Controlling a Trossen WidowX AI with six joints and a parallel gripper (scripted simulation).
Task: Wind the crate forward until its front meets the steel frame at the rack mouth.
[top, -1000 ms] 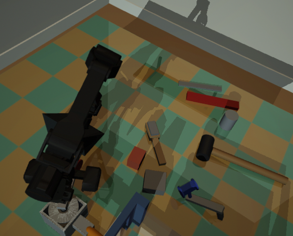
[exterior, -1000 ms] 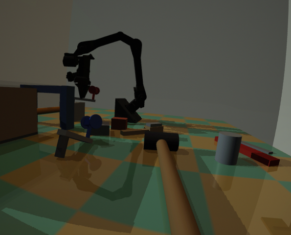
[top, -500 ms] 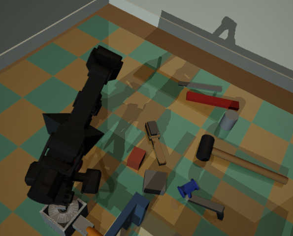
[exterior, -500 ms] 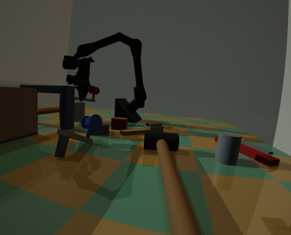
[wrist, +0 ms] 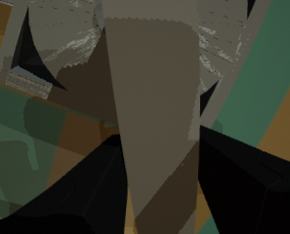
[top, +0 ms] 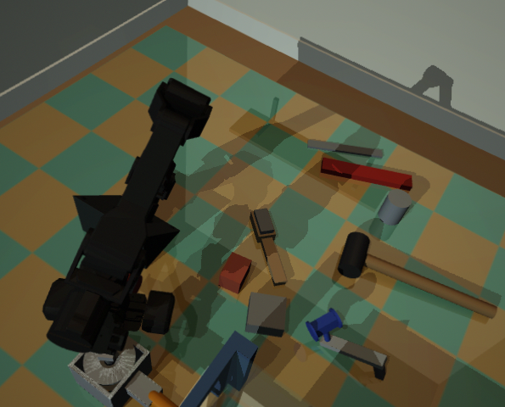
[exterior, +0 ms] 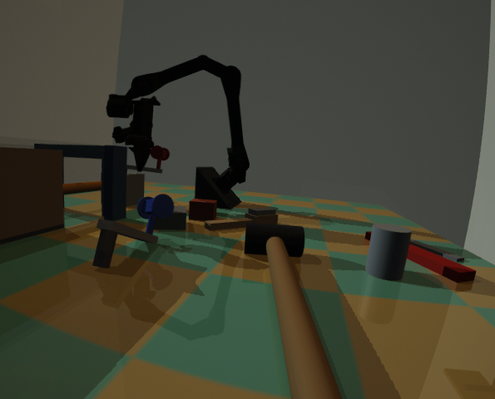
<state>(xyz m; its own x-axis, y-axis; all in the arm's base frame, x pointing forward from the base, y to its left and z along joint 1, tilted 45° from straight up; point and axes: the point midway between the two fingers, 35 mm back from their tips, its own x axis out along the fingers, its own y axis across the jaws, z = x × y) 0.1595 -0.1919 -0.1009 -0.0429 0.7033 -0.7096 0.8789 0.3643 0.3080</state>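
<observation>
The red cylindrical grip is 3 cm behind my gripper tip, 5 cm to the left of it and 4 cm above it. Also, from my gripper tip: grey block 18 cm ahead, 21 cm to the left, 8 cm below; red-knobbed winch handle 1 cm behind, 2 cm to the left, 2 cm above; boxy winch 1 cm ahead, 5 cm to the right, 6 cm below.
</observation>
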